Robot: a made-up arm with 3 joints. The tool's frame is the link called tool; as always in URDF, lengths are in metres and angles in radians.
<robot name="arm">
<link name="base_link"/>
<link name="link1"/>
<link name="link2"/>
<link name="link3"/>
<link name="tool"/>
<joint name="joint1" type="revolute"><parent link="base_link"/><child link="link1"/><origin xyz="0 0 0.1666" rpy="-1.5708 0 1.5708"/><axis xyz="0 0 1"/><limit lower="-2.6" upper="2.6"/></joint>
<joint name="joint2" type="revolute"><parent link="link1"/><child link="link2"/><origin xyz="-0.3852 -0.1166 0.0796" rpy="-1.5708 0 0"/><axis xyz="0 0 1"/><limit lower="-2.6" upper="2.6"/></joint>
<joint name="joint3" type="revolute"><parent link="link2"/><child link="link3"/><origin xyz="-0.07 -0.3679 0.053" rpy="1.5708 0 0"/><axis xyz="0 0 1"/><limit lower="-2.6" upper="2.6"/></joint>
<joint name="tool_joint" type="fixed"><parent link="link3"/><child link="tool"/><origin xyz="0.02 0.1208 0.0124" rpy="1.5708 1.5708 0"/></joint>
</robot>
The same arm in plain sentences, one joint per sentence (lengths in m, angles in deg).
The arm has three revolute joints in a row. What follows holds with every joint at zero, and every direction is one of the base frame's.
The first joint sits 0.1666 m along +z from the base frame's origin and turns about -x, from -148.97 to 148.97 deg.
The second joint sits 0.0796 m along -x and 0.3852 m along -y and 0.1166 m along +z from the first joint and turns about -z, from -148.97 to 148.97 deg.
The third joint sits 0.3679 m along -x and 0.0700 m along -y and 0.0530 m along -z from the second joint and turns about -x, from -148.97 to 148.97 deg.
The tool frame, which is the frame that the pose is given for, sits 0.0124 m along -x and 0.0200 m along +y and 0.1208 m along -z from the third joint; its axes are the base frame's turned by roll 0.00, pitch 0.00 and yaw 0.00 deg (as in URDF: about the fixed x, then y, then z).

